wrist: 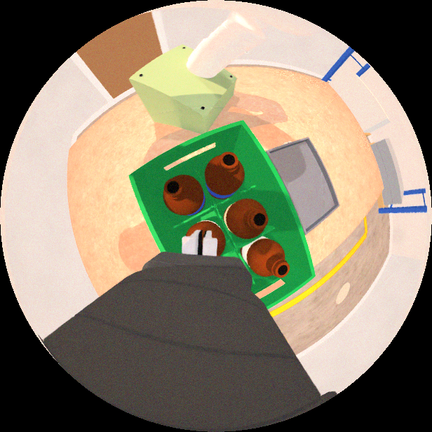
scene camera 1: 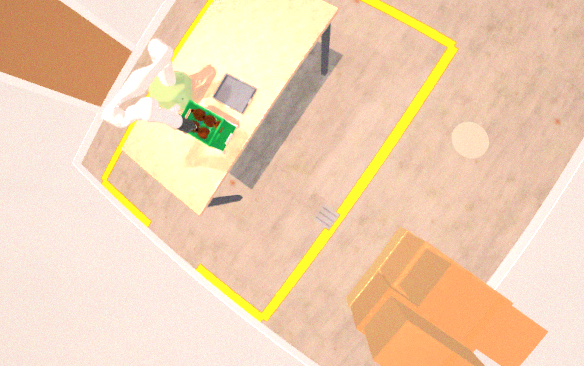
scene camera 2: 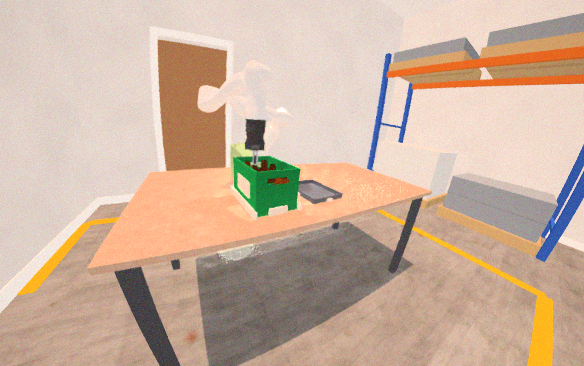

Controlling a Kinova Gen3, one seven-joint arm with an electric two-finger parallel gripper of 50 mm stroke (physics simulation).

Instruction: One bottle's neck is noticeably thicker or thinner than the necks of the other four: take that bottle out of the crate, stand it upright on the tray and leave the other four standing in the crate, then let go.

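Seen in the pictures: gripper, fingertip midpoint: (scene camera 1: 195, 127) (scene camera 2: 255, 163); arm's base at its link origin: (scene camera 1: 168, 80).
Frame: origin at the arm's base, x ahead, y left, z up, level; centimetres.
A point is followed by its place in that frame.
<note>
The green crate (scene camera 1: 214, 141) @[x 54.5, y -14.6, z 0.0 cm] (scene camera 2: 276, 196) @[x 54.4, y -10.1, z -6.5 cm] (wrist: 299, 220) stands on the table and holds five brown bottles. In the wrist view, one bottle (wrist: 184, 196) is upper left, one (wrist: 225, 176) upper right, one (wrist: 245, 218) right of centre and one (wrist: 266, 256) lower right. The fifth bottle (wrist: 214, 234) stands below my fingers, its neck hidden by them. My gripper (scene camera 1: 195, 127) @[x 40.1, y -14.1, z 3.0 cm] (scene camera 2: 255, 163) @[x 40.1, y -14.1, z 3.0 cm] (wrist: 203, 238) points down at the crate's opening, its fingers nearly together, with no neck visible between them. Which neck differs, I cannot tell. The grey tray (scene camera 1: 235, 93) @[x 39.2, y 18.8, z -13.3 cm] (scene camera 2: 320, 192) @[x 41.7, y 21.3, z -13.3 cm] (wrist: 310, 185) holds no bottle.
The tray lies beside the crate's long wall on the wooden table (scene camera 1: 170, 155) @[x 22.0, y -44.2, z -13.8 cm] (scene camera 2: 165, 215) @[x 43.8, y -49.7, z -13.8 cm]. A pale green block (scene camera 1: 170, 90) @[x 5.7, y -4.8, z -0.5 cm] (wrist: 175, 85) stands behind the crate near the arm. The crate's walls and inner dividers surround the bottles. A blue and orange rack (scene camera 2: 381, 115) stands beyond the table.
</note>
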